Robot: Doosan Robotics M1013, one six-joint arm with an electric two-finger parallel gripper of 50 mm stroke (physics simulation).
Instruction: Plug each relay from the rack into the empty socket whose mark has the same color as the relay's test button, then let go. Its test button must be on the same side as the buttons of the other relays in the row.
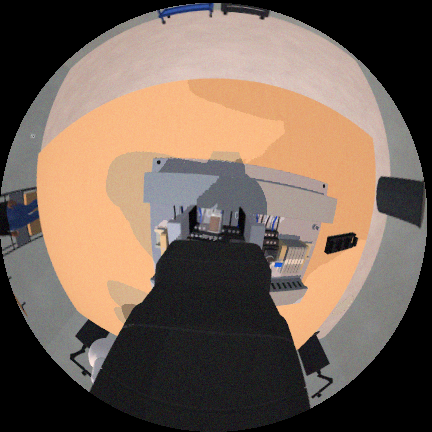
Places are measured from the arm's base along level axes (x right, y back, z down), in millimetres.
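Where they show: gripper, fingertip midpoint: (217, 214).
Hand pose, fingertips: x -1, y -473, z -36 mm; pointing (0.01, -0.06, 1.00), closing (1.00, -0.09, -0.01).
Things, the pixels of their top centre, and the offset from my fingertips. "*": a spot on its surface instead.
- brownish face, surface spot: (214, 223) * dy +14, dx -2, dz +9 mm
- blue test button, top centre: (278, 264) dy +53, dx +88, dz -17 mm
- black rack, top centre: (345, 244) dy +38, dx +293, dz +30 mm
- long grey duct, top centre: (254, 196) dy -26, dx +45, dz +10 mm
- slotted duct, top centre: (233, 300) dy +150, dx +47, dz +9 mm
My gripper (217, 214) is open, with its two fingers low over the wired panel. A relay with a clear case and a brownish face (214, 223) shows in the gap between the fingers, not gripped; its test button's colour cannot be made out. Black sockets (271, 241) with blue and white wires show right of the right finger. A blue test button (278, 264) shows at the edge of the gripper body, which hides most of the relay row and the coloured marks. The black rack (341, 243) lies right of the panel; no relay can be made out in it.
A long grey duct (300, 201) runs across the panel beyond the fingers. Beige terminal blocks (294, 257) stand right of the sockets. A slotted duct (288, 285) lies at the panel's near right. A dark bin (401, 200) stands beyond the table at right, and a person (20, 216) at far left.
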